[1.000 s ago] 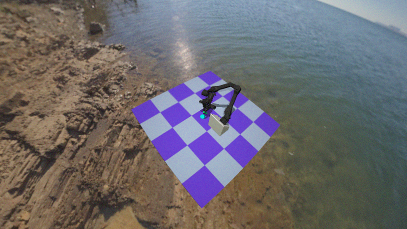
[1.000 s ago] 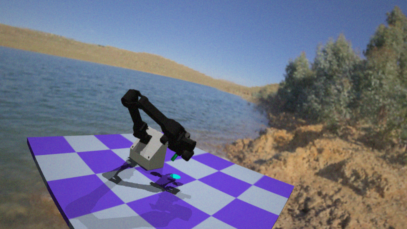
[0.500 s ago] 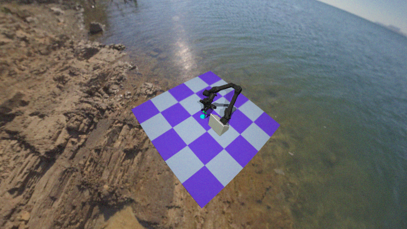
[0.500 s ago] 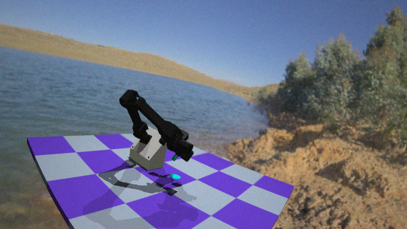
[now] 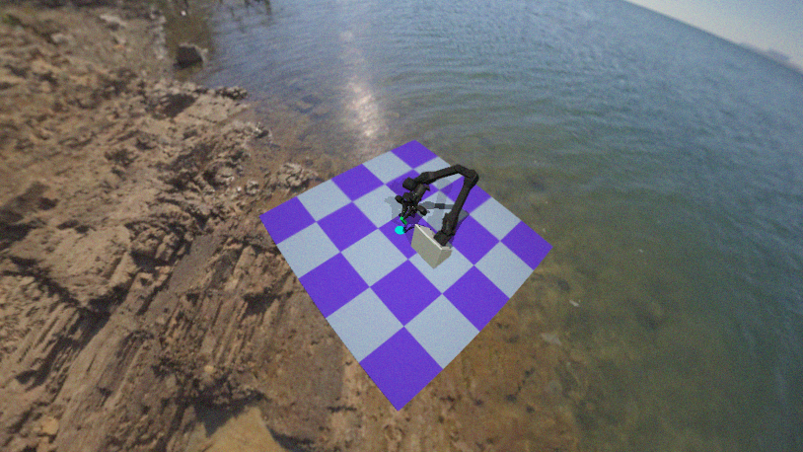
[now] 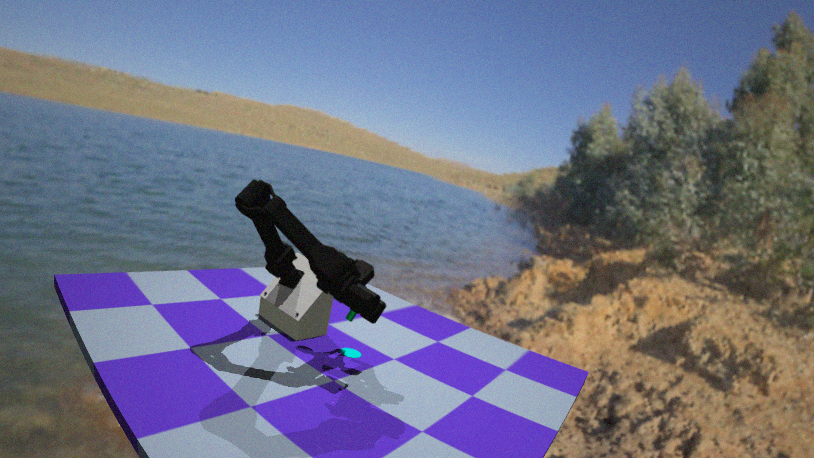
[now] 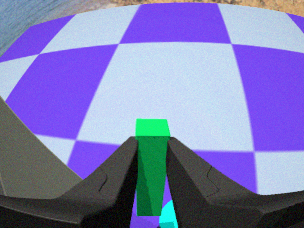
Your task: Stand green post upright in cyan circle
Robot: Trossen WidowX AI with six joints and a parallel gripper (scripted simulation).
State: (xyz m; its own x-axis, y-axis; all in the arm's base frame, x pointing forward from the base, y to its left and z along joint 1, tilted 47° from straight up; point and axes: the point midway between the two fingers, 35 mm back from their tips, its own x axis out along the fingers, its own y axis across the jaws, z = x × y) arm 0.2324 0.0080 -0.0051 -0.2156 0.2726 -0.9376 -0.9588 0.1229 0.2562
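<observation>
Right now the cyan circle is 20 mm ahead of my gripper tip, 20 mm to the right of it and 140 mm below it. Also, from my gripper tip: green post (10 mm to the right, 20 mm below).
</observation>
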